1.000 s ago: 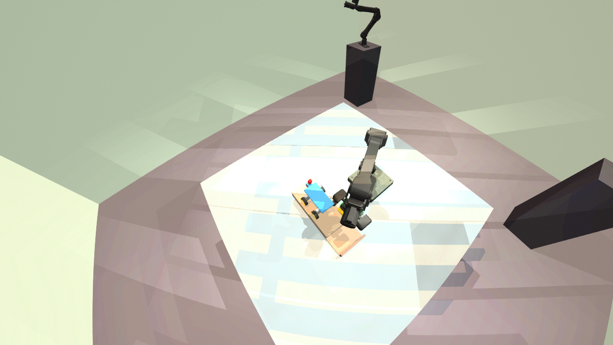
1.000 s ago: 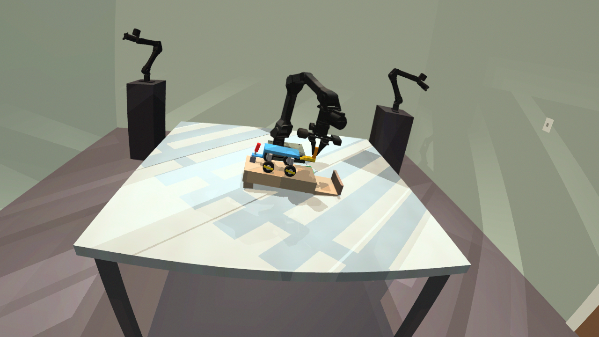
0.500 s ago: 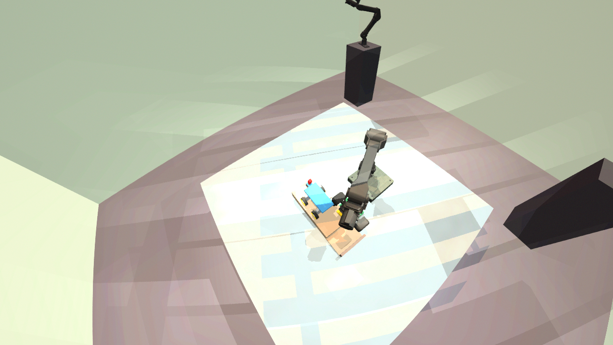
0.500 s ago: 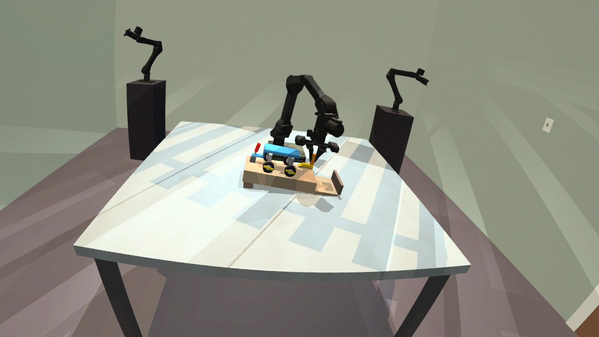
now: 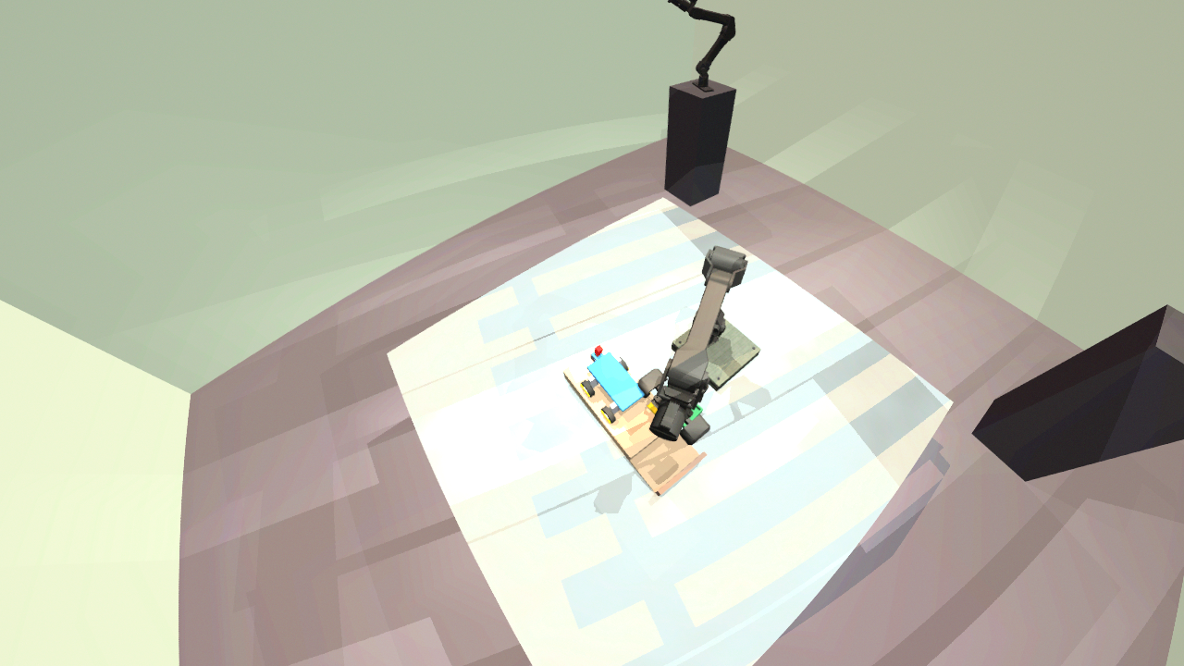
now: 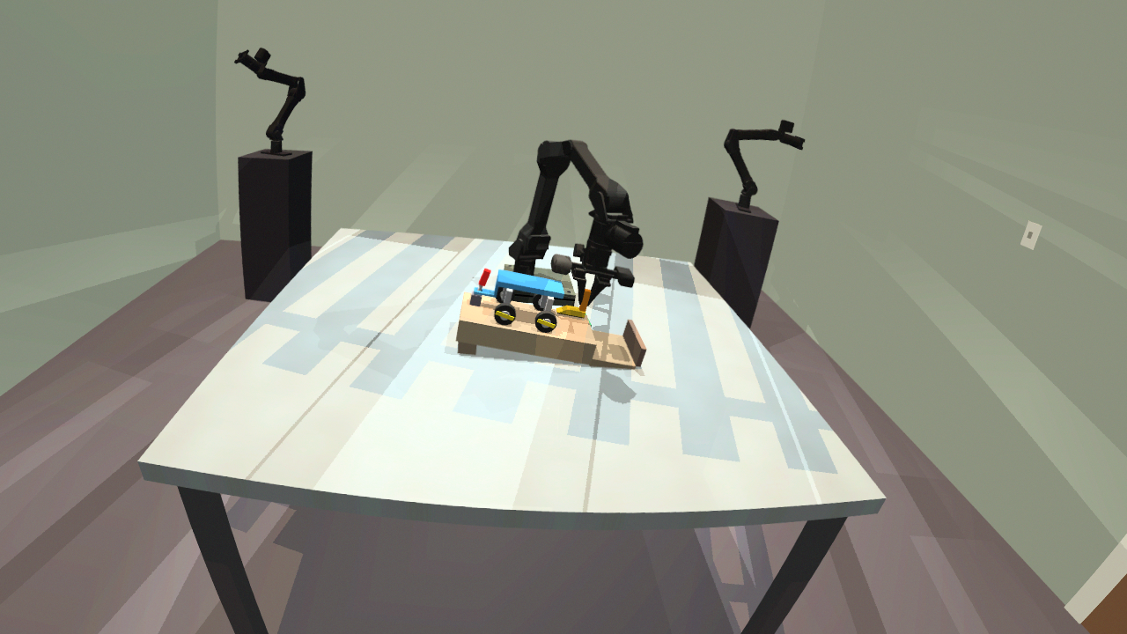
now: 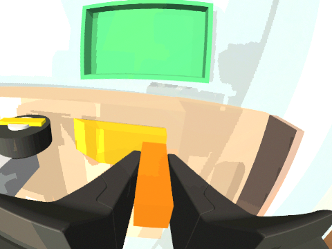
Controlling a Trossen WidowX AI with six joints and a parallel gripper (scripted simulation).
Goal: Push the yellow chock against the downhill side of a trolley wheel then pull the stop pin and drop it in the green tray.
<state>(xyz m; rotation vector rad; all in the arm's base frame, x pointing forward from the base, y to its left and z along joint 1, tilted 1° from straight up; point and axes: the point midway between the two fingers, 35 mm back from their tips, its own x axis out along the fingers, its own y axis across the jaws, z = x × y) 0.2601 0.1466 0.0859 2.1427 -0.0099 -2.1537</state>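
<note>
Right now the red-headed stop pin is 50 mm ahead of my gripper tip, 230 mm to the right of it and 40 mm above it. Also, from my gripper tip: raised lip (50 mm ahead, 120 mm to the left, 60 mm below); yellow chock (20 mm to the right); green tray (70 mm behind, 30 mm to the right, 100 mm below).
</note>
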